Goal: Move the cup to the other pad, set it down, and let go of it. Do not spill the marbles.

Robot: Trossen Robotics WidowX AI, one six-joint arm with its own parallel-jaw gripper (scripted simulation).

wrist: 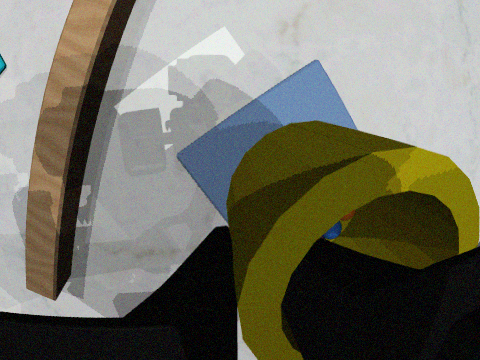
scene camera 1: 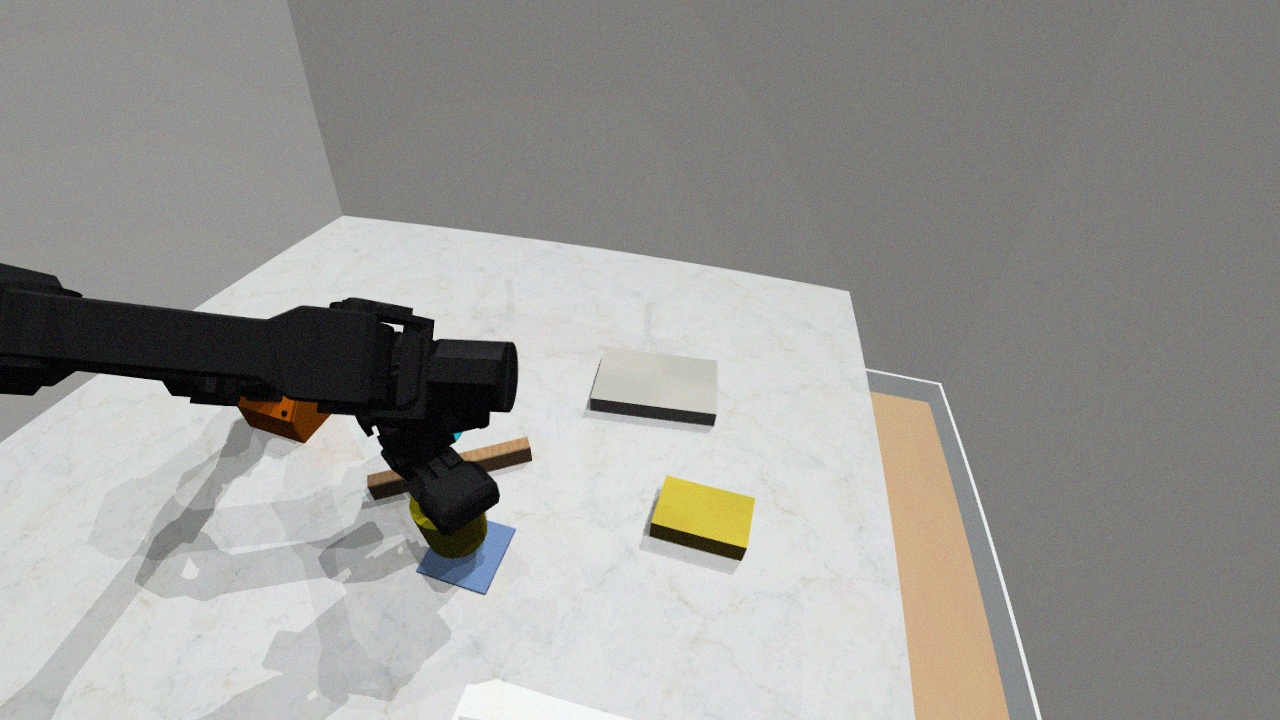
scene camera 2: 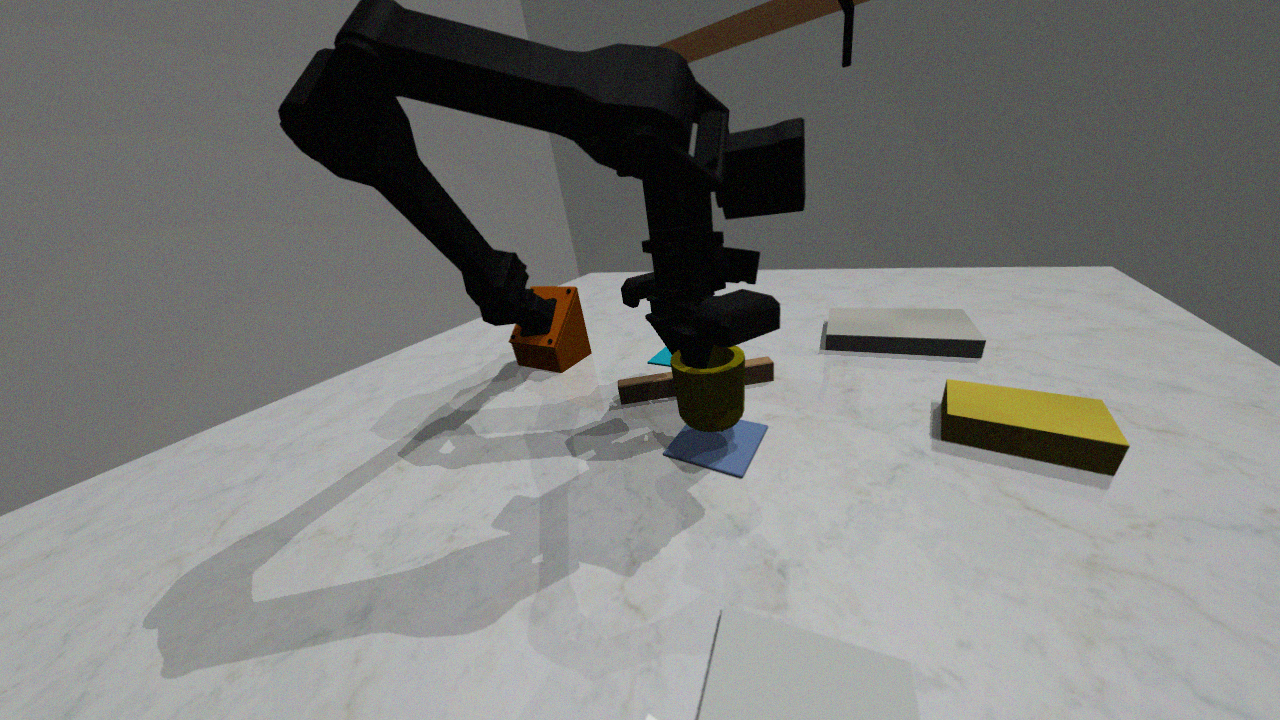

gripper: wrist 245,237; scene camera 1; scene camera 2
same spot on wooden bar: [wrist: 84,56] = [scene camera 1: 469,459]
same spot on gripper: [scene camera 1: 417,478] = [scene camera 2: 684,324]
